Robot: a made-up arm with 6 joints.
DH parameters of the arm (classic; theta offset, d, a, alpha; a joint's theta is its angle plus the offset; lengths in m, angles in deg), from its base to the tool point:
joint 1: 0 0.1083 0 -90
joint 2: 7.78 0 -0.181 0
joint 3: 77.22 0 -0.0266 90
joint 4: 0 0.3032 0 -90
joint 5: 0 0 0 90
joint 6: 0 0.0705 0 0
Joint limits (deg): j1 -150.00..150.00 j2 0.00..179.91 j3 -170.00..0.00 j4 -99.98..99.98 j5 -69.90..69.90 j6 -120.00..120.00
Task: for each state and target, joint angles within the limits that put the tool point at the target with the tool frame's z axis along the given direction. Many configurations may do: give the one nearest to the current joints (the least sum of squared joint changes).
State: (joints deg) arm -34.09 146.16 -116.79 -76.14 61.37 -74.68
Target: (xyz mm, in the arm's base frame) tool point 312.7 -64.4 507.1 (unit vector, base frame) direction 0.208 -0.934 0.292
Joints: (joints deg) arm 0.27 111.12 -147.33 -95.23 69.80 -74.68
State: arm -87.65 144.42 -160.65 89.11 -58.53 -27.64
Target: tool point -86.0 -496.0 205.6 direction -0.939 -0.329 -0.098
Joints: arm -92.40 155.50 -155.35 97.93 -69.00 -27.64
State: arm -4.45 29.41 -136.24 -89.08 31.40 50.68
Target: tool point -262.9 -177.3 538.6 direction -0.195 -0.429 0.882
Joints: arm 30.55 24.12 -130.58 -97.72 15.83 50.68
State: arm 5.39 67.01 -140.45 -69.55 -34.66 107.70
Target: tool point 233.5 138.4 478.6 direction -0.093 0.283 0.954
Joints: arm 26.26 78.73 -92.42 -18.33 -69.79 107.70
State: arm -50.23 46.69 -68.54 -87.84 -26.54 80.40
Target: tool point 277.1 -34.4 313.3 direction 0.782 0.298 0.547
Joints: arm -14.02 57.54 -47.89 -38.54 -50.20 80.40
